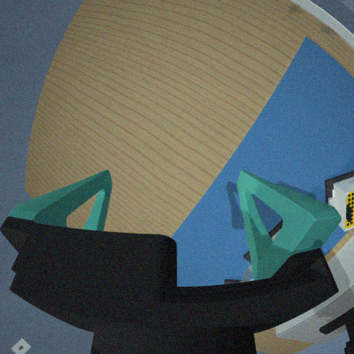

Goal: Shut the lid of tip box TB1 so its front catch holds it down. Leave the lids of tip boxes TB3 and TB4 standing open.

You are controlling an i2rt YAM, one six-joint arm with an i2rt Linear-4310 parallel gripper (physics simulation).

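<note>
My gripper is wide open, with its two green fingers apart and nothing between them, above the wooden table and the edge of the blue mat. Part of a tip box shows at the right edge, on the blue mat, with yellow tips with dark openings in a white body and a dark edge behind. Its label does not show, so I cannot tell which box it is. Parts of another pale and dark object show behind the right finger, mostly hidden by it. The lids and the front catch of TB1 cannot be made out.
The wooden table has a curved edge at the left. The blue mat lies on its right part. A pale curved rim runs along the top right. A pale structure and a black part are at the lower right.
</note>
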